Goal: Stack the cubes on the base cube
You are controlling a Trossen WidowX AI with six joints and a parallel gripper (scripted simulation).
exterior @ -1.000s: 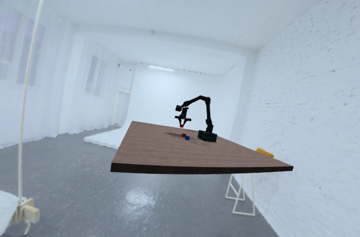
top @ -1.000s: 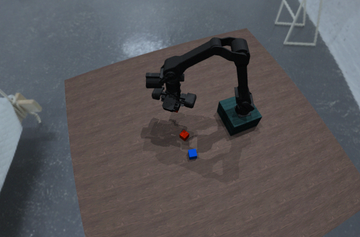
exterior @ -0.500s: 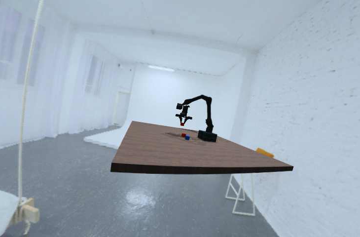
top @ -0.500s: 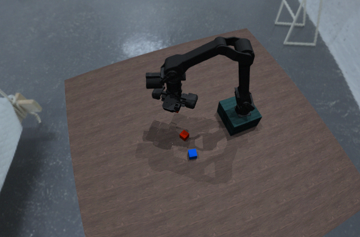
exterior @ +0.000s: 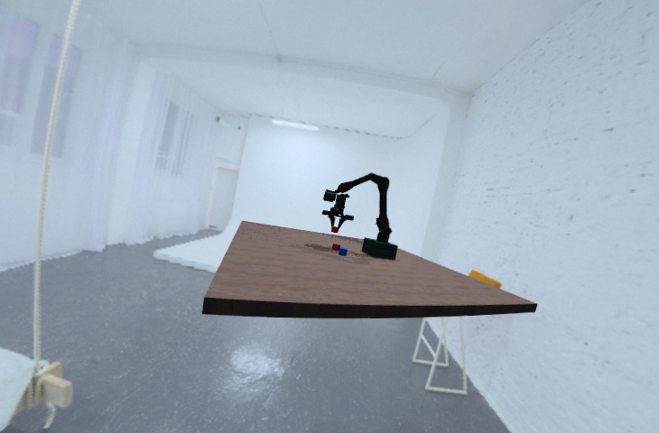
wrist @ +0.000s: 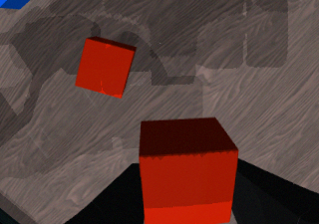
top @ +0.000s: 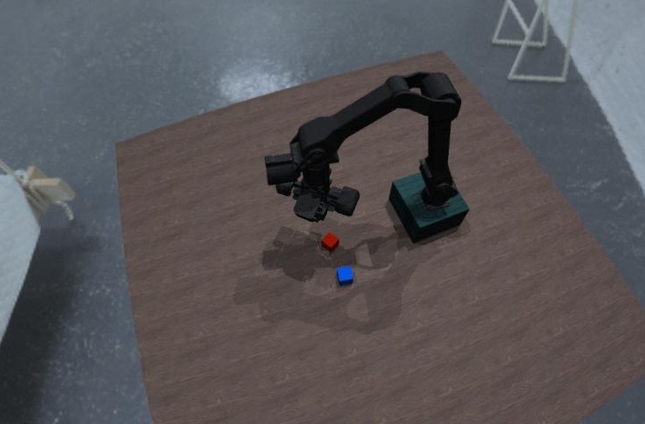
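The blue base cube is 3 cm behind my gripper tip, 15 cm to the left of it and 9 cm below it.
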